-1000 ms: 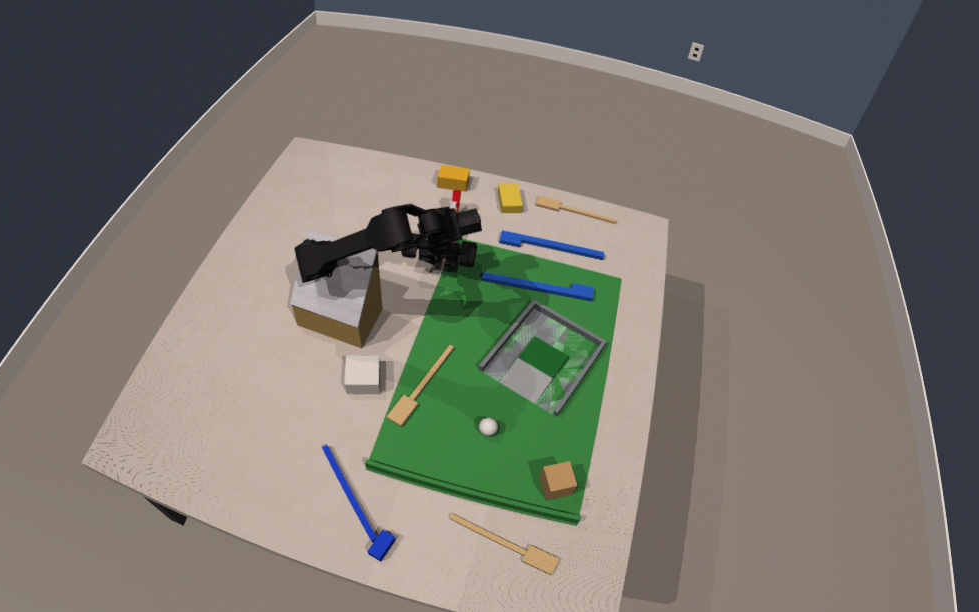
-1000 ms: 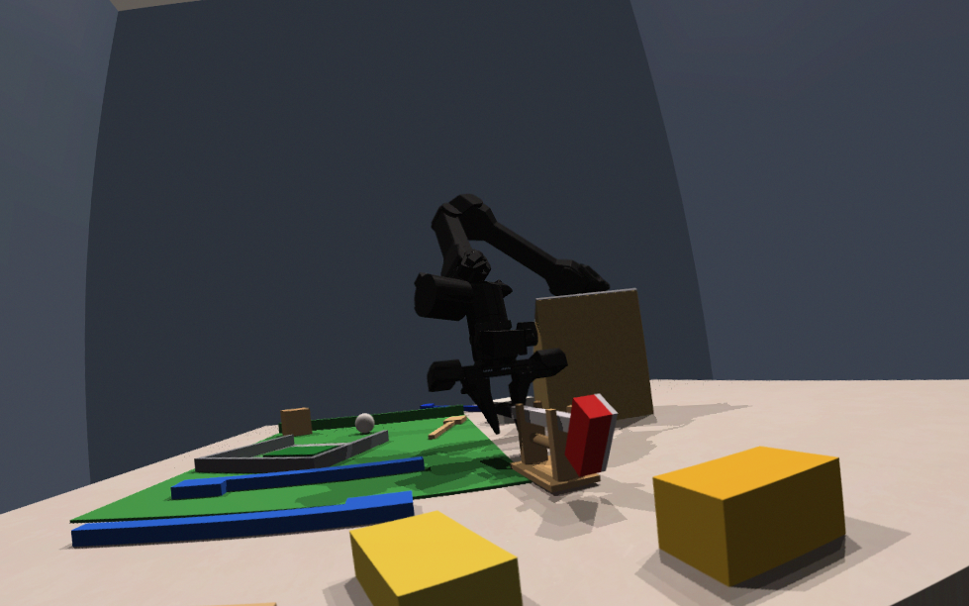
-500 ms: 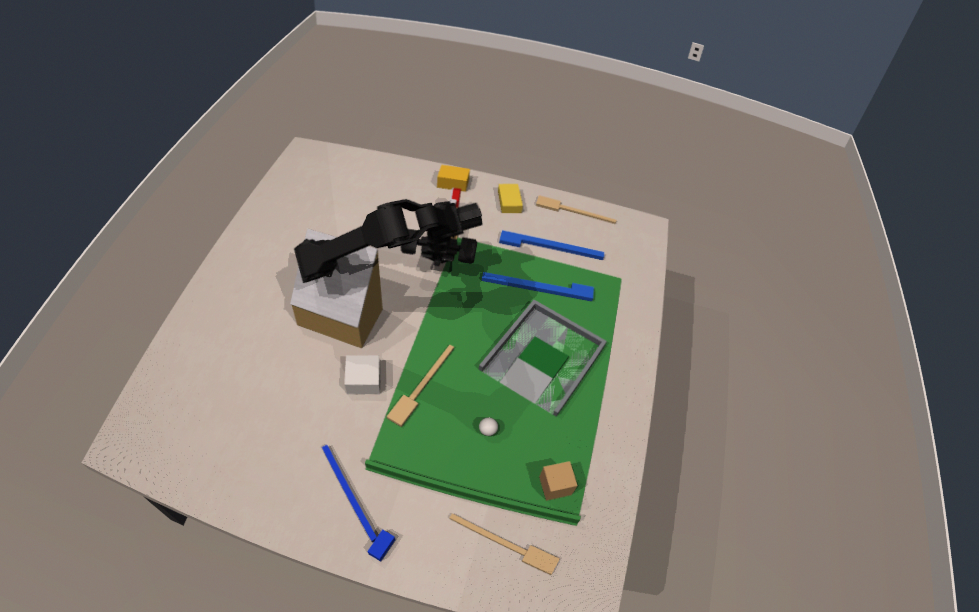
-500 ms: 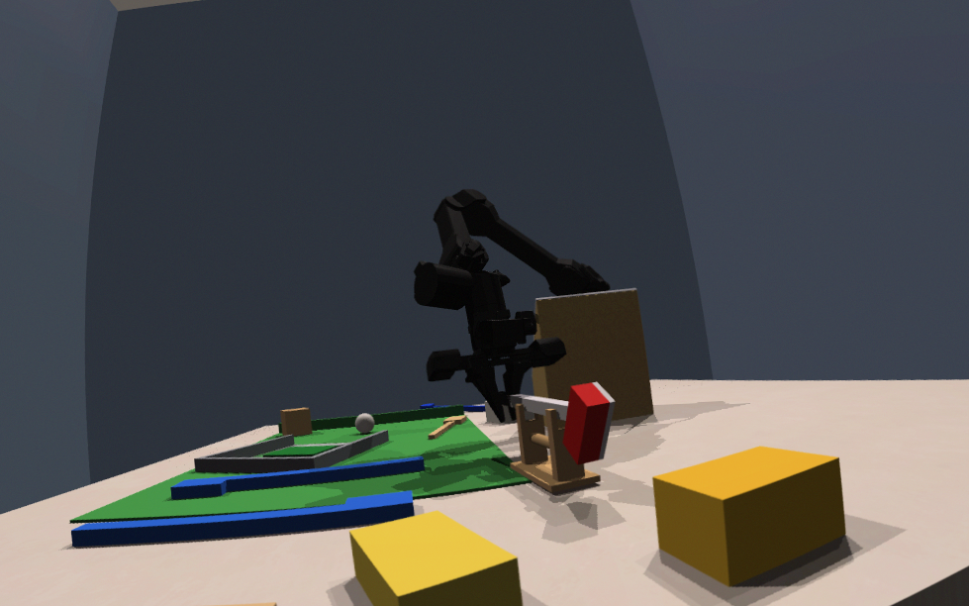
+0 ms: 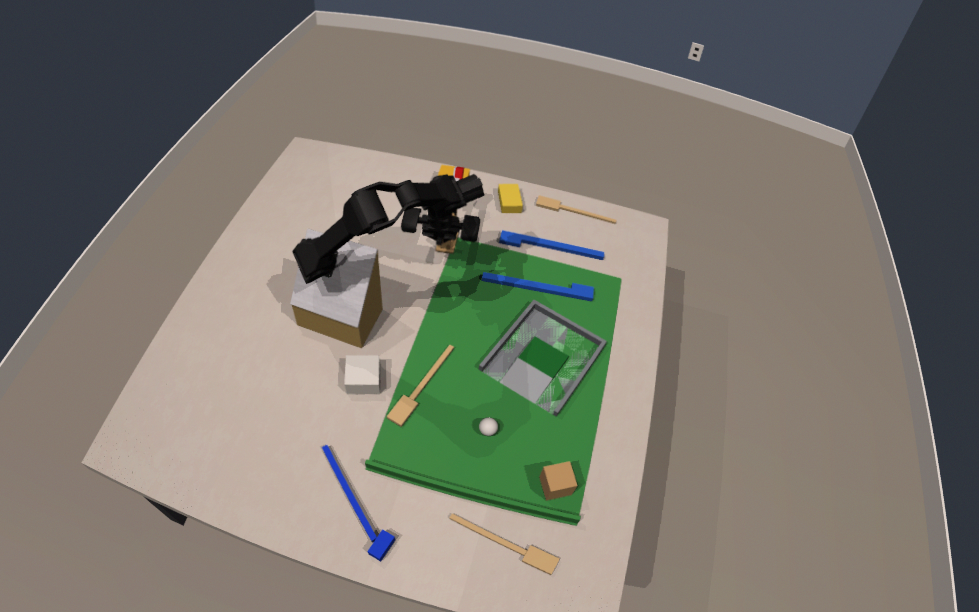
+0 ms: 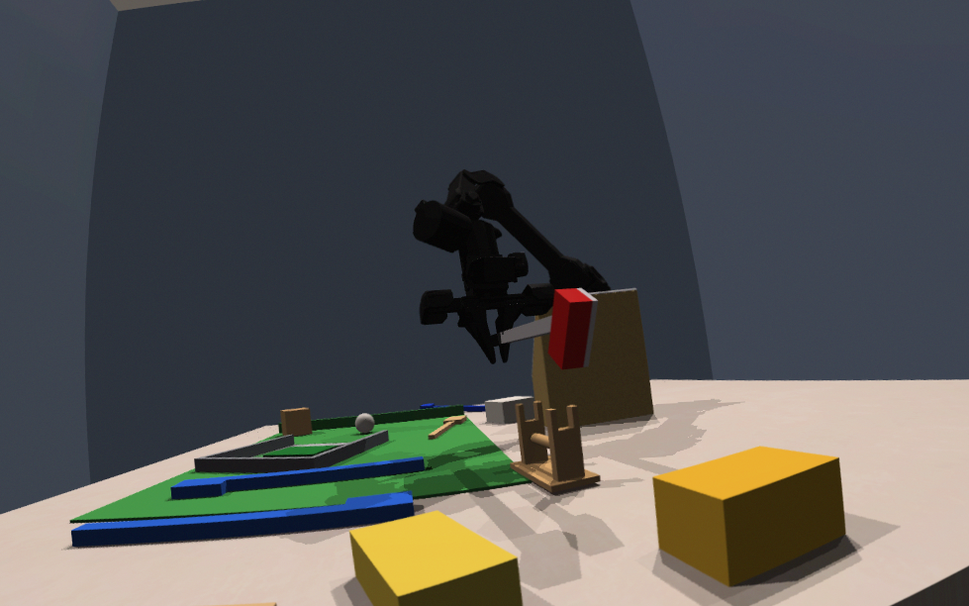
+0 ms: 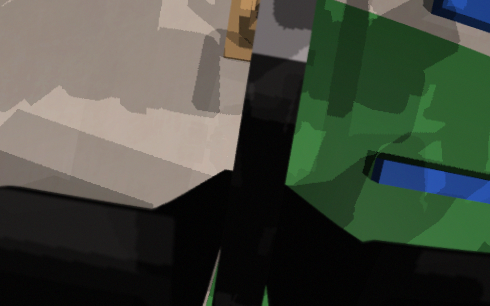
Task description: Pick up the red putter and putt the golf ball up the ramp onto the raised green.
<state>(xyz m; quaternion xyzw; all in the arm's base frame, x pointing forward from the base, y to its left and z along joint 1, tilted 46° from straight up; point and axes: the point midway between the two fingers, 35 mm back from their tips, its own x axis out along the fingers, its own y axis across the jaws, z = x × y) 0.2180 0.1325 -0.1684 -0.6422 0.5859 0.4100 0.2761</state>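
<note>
Now: gripper tip 4 cm past the white block, 38 cm to the left of it and 10 cm above it. Also, from my gripper tip: wooden stand (3 cm behind, 13 cm to the left, 9 cm below); then green mat (26 cm ahead, 21 cm to the right, 12 cm below); then red putter (3 cm behind, 11 cm to the left, 3 cm above).
</note>
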